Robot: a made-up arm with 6 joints. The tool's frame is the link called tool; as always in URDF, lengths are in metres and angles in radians.
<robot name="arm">
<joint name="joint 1" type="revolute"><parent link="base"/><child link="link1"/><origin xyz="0 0 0.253" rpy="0 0 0"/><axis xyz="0 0 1"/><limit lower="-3.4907" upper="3.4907" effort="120" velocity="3"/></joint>
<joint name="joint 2" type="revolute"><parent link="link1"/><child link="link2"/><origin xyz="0 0 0" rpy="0 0 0"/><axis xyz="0 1 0"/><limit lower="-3.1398" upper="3.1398" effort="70" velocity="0.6"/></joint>
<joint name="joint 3" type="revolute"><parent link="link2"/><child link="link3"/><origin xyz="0 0 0.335" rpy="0 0 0"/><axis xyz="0 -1 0"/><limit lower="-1.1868" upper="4.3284" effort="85" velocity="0.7"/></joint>
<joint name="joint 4" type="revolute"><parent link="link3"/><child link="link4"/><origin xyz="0 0 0" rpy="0 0 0"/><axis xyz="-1 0 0"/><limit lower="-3.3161" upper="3.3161" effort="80" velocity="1.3"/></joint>
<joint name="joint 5" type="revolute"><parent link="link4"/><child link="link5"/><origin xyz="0.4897 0 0" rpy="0 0 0"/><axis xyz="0 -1 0"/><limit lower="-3.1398" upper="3.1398" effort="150" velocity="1.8"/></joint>
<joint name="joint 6" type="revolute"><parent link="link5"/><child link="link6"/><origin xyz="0 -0.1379 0" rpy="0 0 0"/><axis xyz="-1 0 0"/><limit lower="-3.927" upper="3.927" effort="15" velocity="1"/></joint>
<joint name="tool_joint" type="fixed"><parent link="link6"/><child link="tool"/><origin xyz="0 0 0" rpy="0 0 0"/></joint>
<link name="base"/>
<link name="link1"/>
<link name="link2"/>
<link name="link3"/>
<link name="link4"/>
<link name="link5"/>
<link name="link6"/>
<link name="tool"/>
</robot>
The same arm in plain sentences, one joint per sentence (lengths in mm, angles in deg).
The arm has six revolute joints in a row. What follows holds with every joint at zero, and every direction is one of the base frame's. The first joint lies 253 mm along +z from the base frame's origin and rotates about +z, from -200 to 200 deg. The second joint lies at the same point as the first joint and rotates about +y, from -179.9 to 179.9 deg. The third joint lies 335 mm along +z from the second joint and rotates about -y, from -68 to 248 deg. The fourth joint lies at the same point as the third joint and rotates about -x, from -190 to 190 deg. The fifth joint lies 489.7 mm along +x from the fourth joint and rotates about -y, from -179.9 to 179.9 deg. The sixth joint lies 137.9 mm along -y from the fifth joint and rotates about -x, from -225 to 225 deg. The tool frame, which is the frame that the pose is given for, lies at the same point as the sixth joint; its axes are parallel to the base frame's.
